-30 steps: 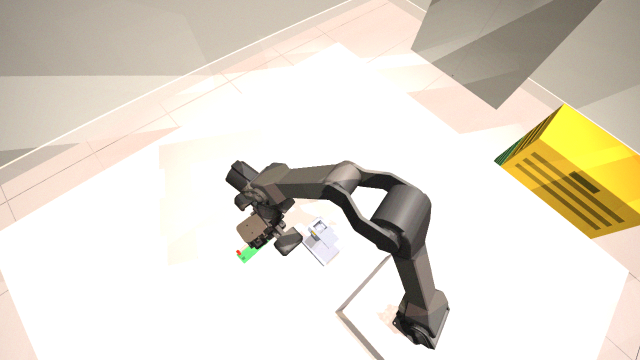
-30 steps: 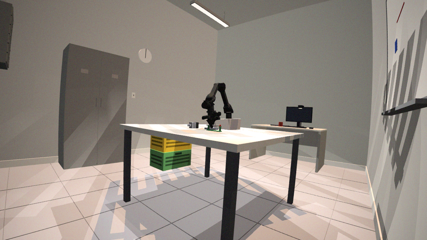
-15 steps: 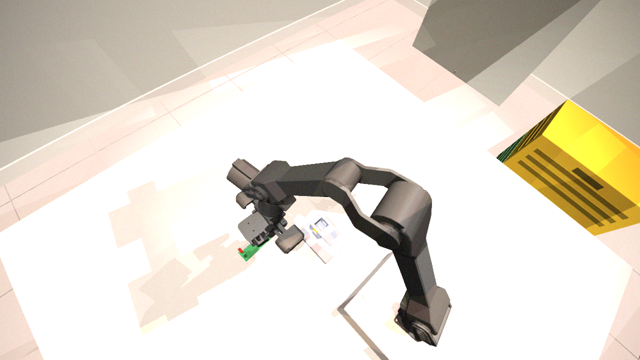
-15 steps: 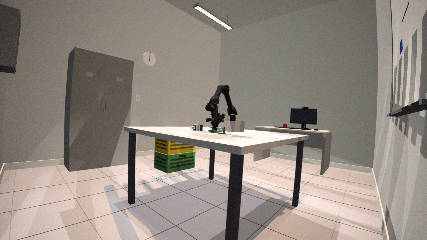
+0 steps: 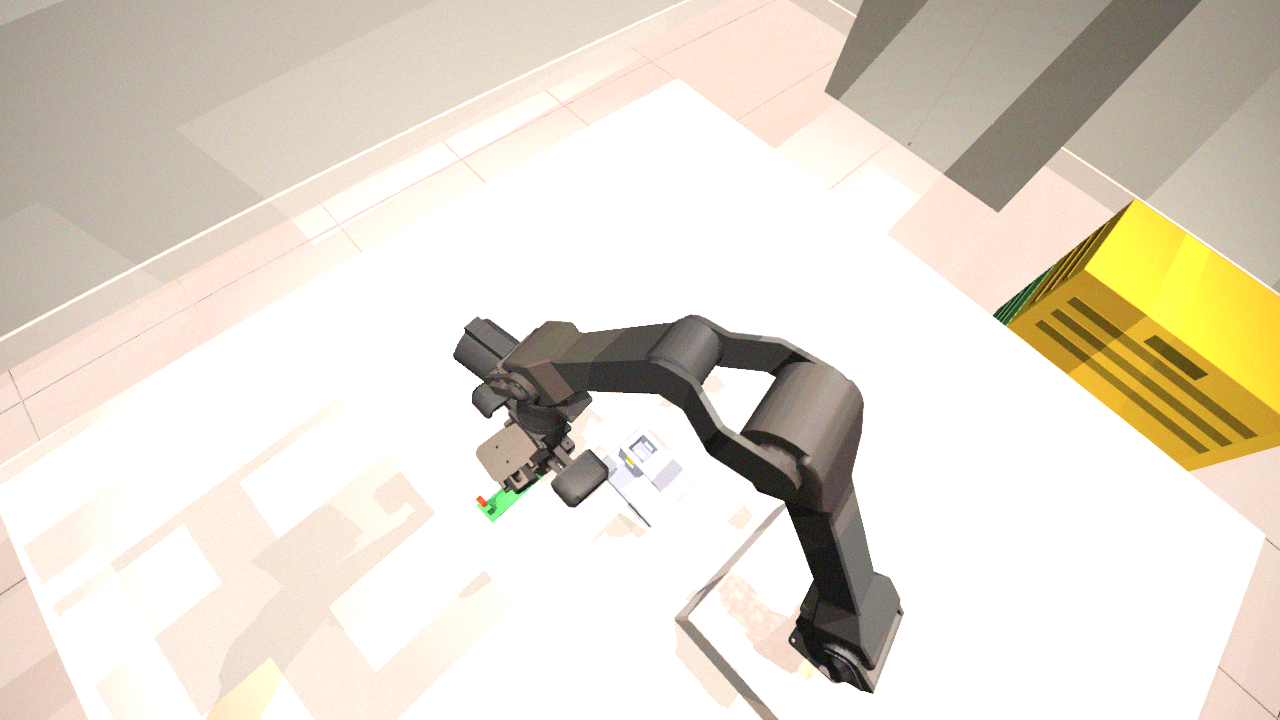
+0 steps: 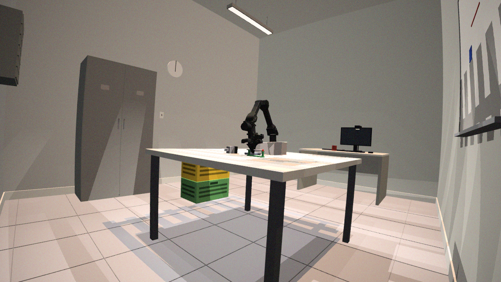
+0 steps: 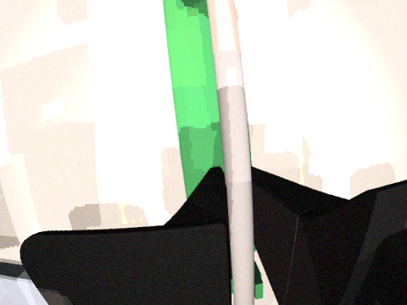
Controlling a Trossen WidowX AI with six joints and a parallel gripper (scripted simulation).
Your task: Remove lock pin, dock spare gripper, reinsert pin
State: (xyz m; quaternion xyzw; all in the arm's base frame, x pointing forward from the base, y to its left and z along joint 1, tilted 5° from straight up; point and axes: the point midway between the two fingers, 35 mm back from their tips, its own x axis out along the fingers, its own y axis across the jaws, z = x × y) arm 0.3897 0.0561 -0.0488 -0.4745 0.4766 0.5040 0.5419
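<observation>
My gripper tip is now 2 cm to the right of the pin cradle. Round my gripper tip: socket: 11 cm behind, 9 cm to the right, 3 cm above; spare gripper: 3 cm behind, 25 cm to the right, 1 cm above.
</observation>
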